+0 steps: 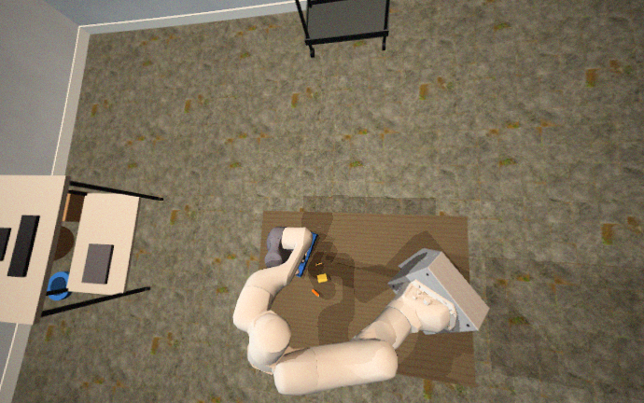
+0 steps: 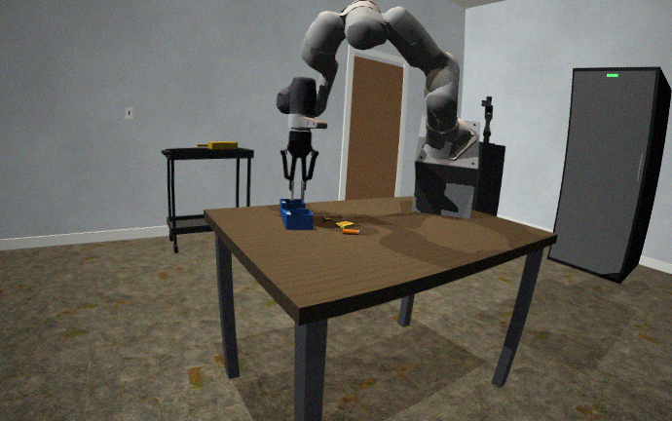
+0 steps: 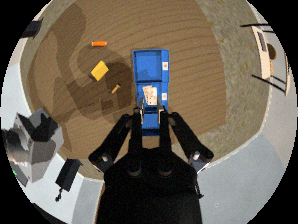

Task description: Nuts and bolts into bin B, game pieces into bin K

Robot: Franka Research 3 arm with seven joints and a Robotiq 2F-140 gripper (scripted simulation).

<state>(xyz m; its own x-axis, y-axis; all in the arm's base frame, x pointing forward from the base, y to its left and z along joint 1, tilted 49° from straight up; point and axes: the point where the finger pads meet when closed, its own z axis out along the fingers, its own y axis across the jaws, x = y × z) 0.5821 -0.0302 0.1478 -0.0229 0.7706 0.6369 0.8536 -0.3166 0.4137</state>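
Right now my hand is 100 mm past the thin tan bolt, 100 mm above it and 30 mm to the right of it. Round my hand: yellow block (150 mm behind, 100 mm below, 80 mm to the left); pale beige piece (80 mm below, 10 mm to the right, 10 mm ahead); orange piece (170 mm to the left, 150 mm behind, 90 mm below).
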